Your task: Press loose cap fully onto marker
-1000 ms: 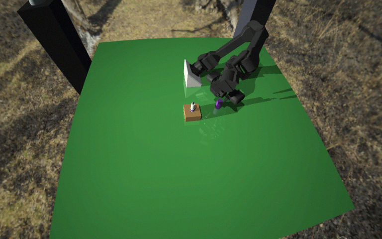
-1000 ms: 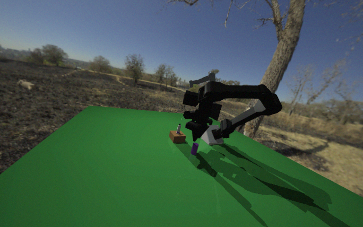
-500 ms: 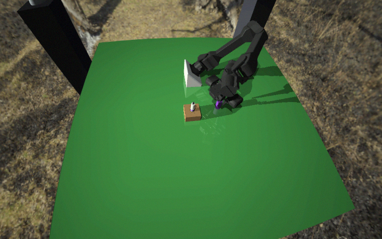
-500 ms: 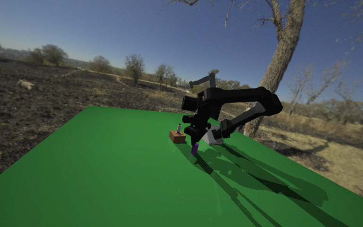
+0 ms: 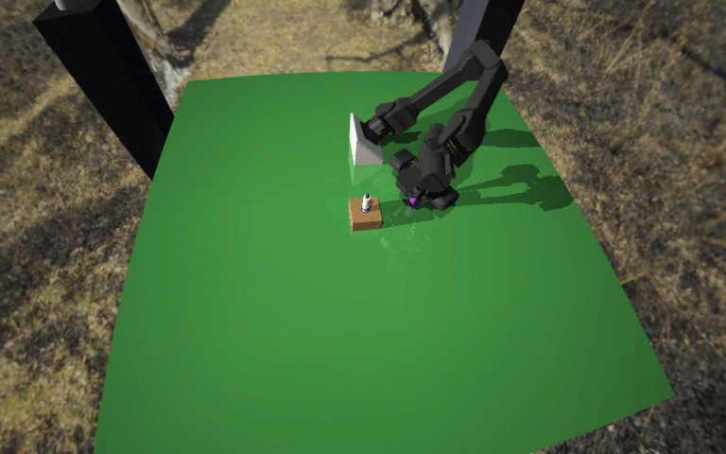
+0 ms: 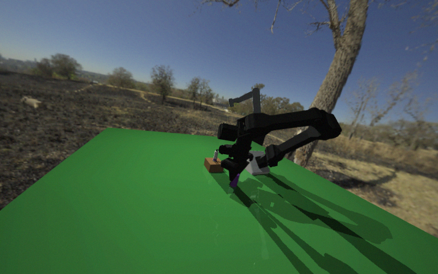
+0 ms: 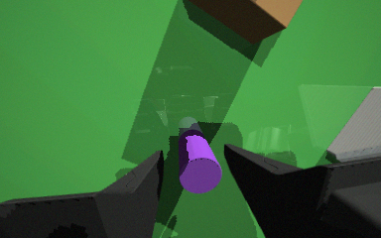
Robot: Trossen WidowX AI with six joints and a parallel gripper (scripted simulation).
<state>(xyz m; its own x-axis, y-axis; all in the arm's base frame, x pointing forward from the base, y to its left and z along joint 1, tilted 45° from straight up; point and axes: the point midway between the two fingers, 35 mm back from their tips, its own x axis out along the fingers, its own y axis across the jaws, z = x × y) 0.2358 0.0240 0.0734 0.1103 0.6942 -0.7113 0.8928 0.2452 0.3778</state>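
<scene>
Right now the marker cap is right at my gripper tip.
</scene>
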